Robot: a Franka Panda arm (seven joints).
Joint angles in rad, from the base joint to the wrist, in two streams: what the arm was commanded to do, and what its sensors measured. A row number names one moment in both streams.
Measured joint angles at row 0: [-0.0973 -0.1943 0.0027 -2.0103 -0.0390 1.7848 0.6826]
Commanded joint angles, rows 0 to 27: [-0.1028 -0.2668 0.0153 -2.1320 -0.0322 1.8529 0.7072]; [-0.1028 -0.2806 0.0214 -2.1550 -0.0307 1.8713 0.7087]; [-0.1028 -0.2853 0.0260 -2.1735 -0.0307 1.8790 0.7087]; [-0.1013 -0.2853 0.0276 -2.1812 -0.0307 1.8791 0.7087]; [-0.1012 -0.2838 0.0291 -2.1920 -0.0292 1.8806 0.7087]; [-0.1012 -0.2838 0.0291 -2.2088 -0.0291 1.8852 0.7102]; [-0.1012 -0.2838 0.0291 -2.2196 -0.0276 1.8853 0.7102]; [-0.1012 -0.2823 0.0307 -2.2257 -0.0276 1.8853 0.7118]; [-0.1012 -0.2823 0.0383 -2.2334 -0.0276 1.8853 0.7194]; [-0.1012 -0.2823 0.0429 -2.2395 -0.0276 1.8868 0.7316]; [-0.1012 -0.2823 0.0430 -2.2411 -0.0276 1.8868 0.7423]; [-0.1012 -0.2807 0.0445 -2.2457 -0.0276 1.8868 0.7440]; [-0.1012 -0.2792 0.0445 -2.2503 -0.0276 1.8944 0.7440]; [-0.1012 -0.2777 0.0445 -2.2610 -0.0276 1.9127 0.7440]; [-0.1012 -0.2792 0.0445 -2.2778 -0.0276 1.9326 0.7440]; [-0.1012 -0.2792 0.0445 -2.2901 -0.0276 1.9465 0.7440]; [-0.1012 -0.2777 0.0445 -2.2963 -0.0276 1.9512 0.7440]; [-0.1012 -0.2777 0.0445 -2.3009 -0.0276 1.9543 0.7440]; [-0.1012 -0.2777 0.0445 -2.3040 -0.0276 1.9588 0.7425]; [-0.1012 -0.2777 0.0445 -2.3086 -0.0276 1.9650 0.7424]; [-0.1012 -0.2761 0.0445 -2.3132 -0.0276 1.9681 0.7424]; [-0.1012 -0.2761 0.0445 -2.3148 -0.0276 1.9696 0.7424]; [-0.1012 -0.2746 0.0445 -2.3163 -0.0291 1.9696 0.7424]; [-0.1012 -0.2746 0.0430 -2.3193 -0.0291 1.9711 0.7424]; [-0.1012 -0.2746 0.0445 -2.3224 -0.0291 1.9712 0.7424]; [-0.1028 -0.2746 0.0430 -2.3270 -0.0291 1.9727 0.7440]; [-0.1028 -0.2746 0.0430 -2.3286 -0.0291 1.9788 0.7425]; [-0.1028 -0.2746 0.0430 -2.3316 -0.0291 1.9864 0.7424]
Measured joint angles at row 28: [-0.0969 -0.2544 0.0340 -2.3027 -0.0389 1.9479 0.7278]
